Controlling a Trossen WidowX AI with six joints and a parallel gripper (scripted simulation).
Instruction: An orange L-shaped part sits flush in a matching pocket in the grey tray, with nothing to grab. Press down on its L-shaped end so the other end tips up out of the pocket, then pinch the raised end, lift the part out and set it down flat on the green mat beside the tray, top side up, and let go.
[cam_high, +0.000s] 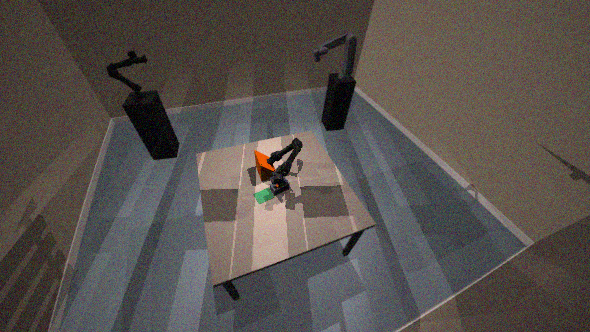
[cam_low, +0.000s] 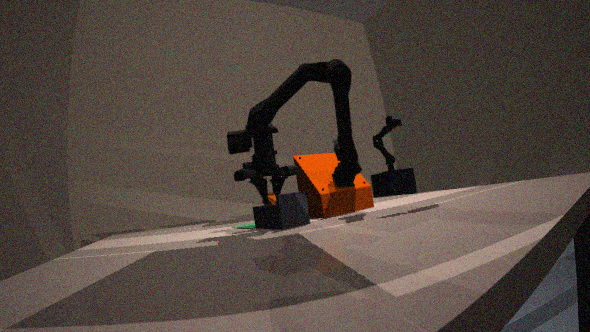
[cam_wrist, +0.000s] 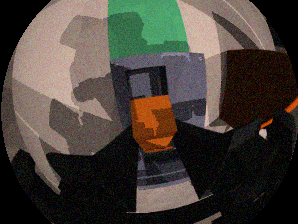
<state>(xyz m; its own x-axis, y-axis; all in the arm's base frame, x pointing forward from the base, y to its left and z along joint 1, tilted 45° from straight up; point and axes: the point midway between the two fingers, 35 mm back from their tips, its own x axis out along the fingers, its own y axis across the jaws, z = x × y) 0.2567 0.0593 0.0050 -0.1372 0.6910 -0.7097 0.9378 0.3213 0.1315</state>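
Right now the green mat is 140 mm to the right of my gripper tip, 80 mm below it and 30 mm ahead of it. The rest, counted from my gripper tip: orange L-shaped part 30 mm to the left, 30 mm below, 30 mm behind.
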